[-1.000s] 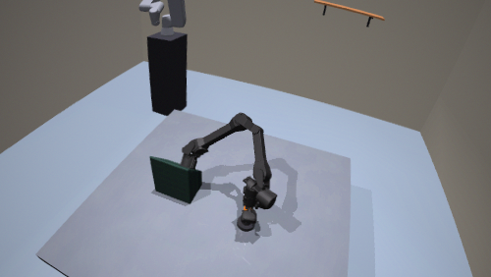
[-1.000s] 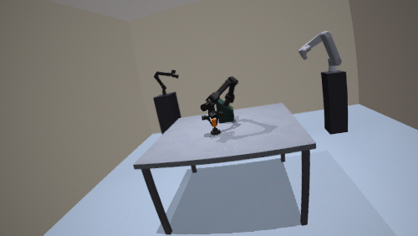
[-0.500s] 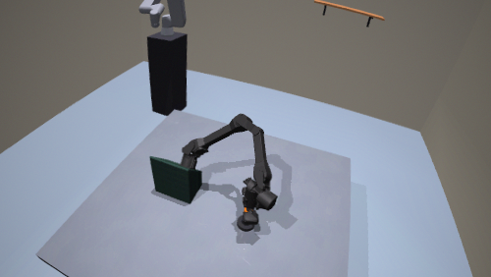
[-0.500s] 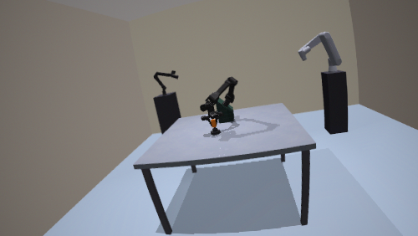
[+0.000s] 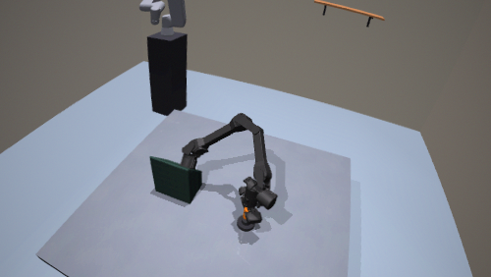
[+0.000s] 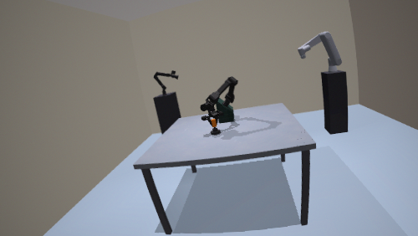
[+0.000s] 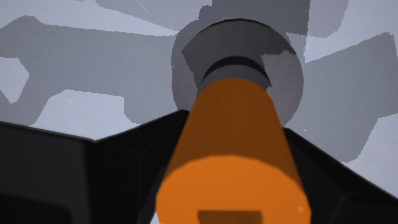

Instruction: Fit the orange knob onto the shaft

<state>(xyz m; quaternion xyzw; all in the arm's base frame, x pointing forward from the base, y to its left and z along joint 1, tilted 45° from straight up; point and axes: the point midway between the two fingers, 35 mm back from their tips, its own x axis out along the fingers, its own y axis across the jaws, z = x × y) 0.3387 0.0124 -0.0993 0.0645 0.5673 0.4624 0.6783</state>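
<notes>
My gripper tip is 20 mm below the orange knob. The rest, counted from my gripper tip: pedestal (40 mm below).
</notes>
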